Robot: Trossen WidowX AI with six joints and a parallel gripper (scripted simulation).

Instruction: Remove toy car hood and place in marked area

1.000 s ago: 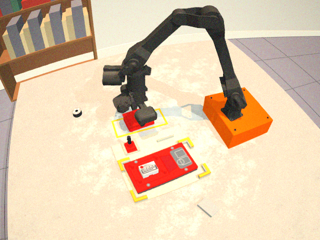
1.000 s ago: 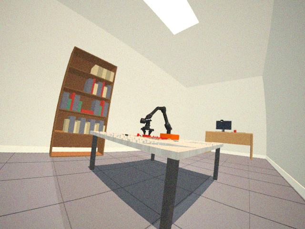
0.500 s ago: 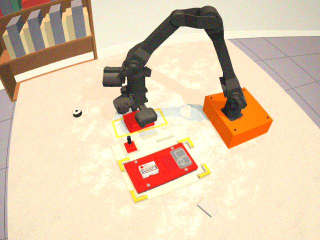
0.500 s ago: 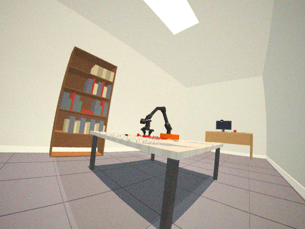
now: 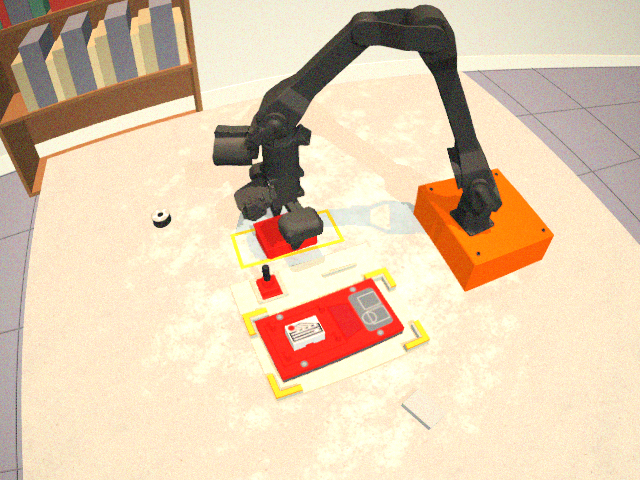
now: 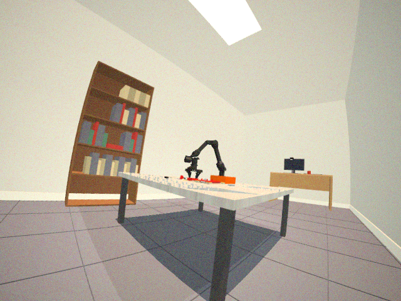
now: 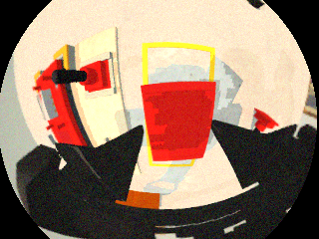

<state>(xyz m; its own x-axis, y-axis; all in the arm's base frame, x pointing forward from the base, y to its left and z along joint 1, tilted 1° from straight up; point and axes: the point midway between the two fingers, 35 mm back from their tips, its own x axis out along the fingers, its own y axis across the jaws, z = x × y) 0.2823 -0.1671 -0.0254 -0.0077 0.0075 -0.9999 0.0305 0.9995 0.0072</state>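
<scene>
Right now the red hood is right at my gripper tip. The rest, counted from my gripper tip: wheel (200 mm ahead, 160 mm to the right, 10 mm below).
</scene>
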